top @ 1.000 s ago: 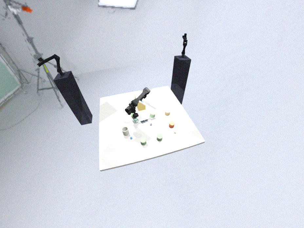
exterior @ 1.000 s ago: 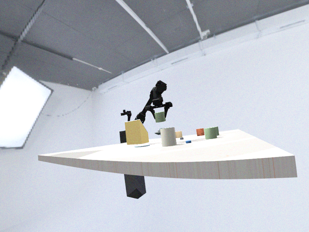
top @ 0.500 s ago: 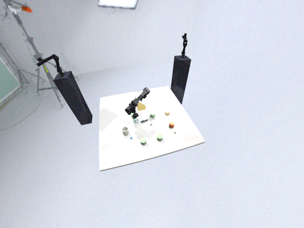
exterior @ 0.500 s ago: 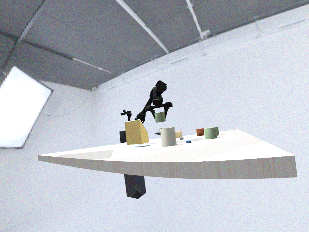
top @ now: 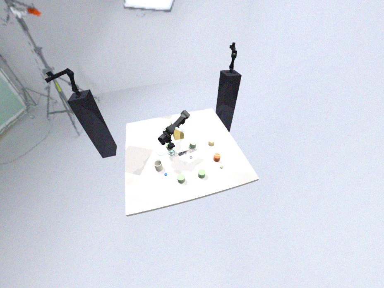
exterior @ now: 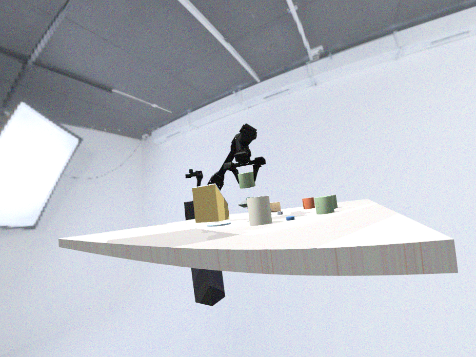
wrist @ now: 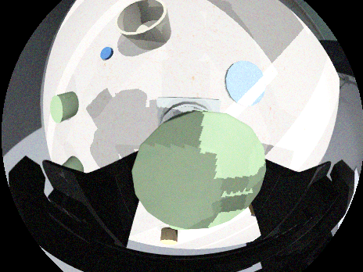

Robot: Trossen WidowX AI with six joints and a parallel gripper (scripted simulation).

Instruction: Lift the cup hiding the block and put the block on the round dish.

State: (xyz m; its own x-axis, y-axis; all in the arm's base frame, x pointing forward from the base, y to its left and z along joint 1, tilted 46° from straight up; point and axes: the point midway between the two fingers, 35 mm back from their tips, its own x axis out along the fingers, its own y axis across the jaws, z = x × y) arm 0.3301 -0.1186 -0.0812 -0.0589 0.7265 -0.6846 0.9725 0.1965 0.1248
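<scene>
The round light blue dish lies 170 mm below my gripper tip, 110 mm behind it and 100 mm to the right of it. The rest, counted from my gripper tip: orange cylinder 480 mm to the left, 160 mm ahead, 130 mm below; then blue disc 200 mm ahead, 160 mm below, 90 mm to the right; then beige cup 150 mm to the right, 130 mm below, 110 mm ahead.
</scene>
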